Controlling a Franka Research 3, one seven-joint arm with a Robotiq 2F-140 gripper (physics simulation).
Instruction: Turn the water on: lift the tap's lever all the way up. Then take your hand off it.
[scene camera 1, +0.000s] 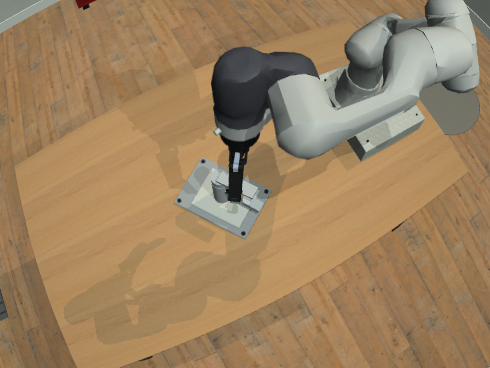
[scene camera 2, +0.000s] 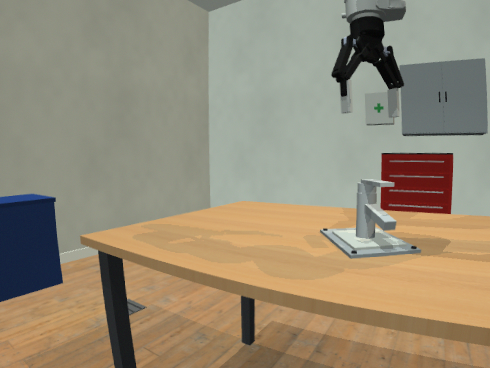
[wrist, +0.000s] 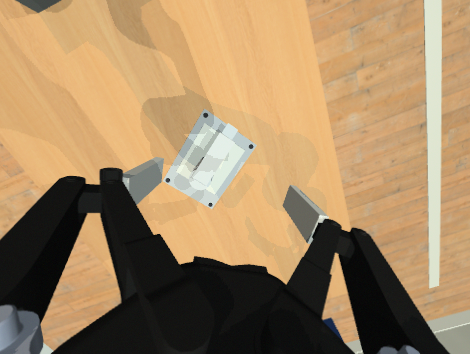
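Observation:
The grey tap (scene camera 1: 218, 192) (scene camera 2: 366, 215) stands upright on its pale base plate (scene camera 1: 212, 218) (scene camera 2: 338, 241) (wrist: 231, 175). Its flat lever (scene camera 1: 250, 189) (scene camera 2: 382, 184) (wrist: 218, 152) lies across the top and looks about level, above the spout (scene camera 2: 383, 219) (wrist: 230, 131). My gripper (scene camera 1: 234, 199) (scene camera 2: 370, 112) (wrist: 226, 183) is open and empty, pointing down. It hangs well above the tap, apart from the lever, with its fingers wide. In the scene camera 1 view, a black finger covers part of the tap and lever.
The tap's base plate rests on the wooden table (scene camera 1: 125, 200) (scene camera 2: 200, 270) (wrist: 240, 60). The arm's pale base block (scene camera 1: 390, 132) is at the table's right side in the scene camera 1 view. A red drawer cabinet (scene camera 2: 417, 184) and a blue cabinet (scene camera 2: 27, 245) stand beyond the table.

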